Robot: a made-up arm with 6 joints.
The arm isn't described. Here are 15 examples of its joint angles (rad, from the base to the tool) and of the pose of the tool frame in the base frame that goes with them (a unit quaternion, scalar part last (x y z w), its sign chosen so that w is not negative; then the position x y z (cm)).
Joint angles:
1: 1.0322 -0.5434 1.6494 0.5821 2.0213 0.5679
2: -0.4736 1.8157 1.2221 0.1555 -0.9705 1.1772
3: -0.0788 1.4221 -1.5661 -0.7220 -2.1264 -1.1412
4: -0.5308 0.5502 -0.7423 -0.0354 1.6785 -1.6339
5: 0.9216 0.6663 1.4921 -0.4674 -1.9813 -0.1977
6: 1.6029 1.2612 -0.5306 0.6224 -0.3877 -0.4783
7: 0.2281 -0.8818 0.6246 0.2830 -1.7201 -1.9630
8: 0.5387 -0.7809 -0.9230 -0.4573 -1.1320 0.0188
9: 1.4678 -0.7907 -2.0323 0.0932 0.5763 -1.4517
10: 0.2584 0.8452 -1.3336 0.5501 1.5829 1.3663
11: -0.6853 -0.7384 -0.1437 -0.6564 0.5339 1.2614
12: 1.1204 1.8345 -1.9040 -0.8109 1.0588 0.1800
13: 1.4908 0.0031 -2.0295 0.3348 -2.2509 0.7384
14: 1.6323 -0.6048 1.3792 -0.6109 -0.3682 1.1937
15: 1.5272 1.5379 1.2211 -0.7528 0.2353 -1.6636
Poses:
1: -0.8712 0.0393 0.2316 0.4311 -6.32 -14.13 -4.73
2: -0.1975 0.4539 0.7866 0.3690 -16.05 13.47 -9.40
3: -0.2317 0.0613 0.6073 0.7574 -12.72 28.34 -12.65
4: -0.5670 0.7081 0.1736 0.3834 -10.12 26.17 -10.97
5: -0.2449 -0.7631 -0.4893 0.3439 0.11 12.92 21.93
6: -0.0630 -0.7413 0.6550 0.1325 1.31 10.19 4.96
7: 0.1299 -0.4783 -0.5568 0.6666 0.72 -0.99 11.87
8: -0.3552 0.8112 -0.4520 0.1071 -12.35 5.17 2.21
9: -0.4149 0.1574 -0.0943 0.8912 -10.14 12.55 0.28
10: 0.2126 0.3995 -0.5888 0.6697 3.60 29.03 -7.51
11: 0.0576 -0.1928 0.9645 0.1709 -1.83 3.46 -8.99
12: -0.0085 0.2232 -0.9312 0.2882 16.05 5.88 -7.60
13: 0.3028 0.2950 0.8899 0.1714 -19.01 1.23 16.75
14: 0.0814 -0.8953 -0.0533 0.4346 -6.63 7.04 5.41
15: 0.9417 -0.1073 -0.1744 0.2671 -2.34 0.98 15.14
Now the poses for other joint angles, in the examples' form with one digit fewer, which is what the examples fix.
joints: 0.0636 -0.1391 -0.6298 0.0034 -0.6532 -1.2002
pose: 0.346 -0.896 0.194 0.199 -8.7 16.8 5.3
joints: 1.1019 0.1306 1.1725 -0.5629 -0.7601 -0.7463
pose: -0.561 -0.581 -0.486 0.334 2.2 3.2 12.9
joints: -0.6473 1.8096 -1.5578 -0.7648 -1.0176 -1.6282
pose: -0.008 -0.122 0.902 0.414 -22.0 9.6 -15.5
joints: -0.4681 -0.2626 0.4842 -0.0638 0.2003 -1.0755
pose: -0.138 -0.940 0.289 0.118 1.5 16.6 -5.3
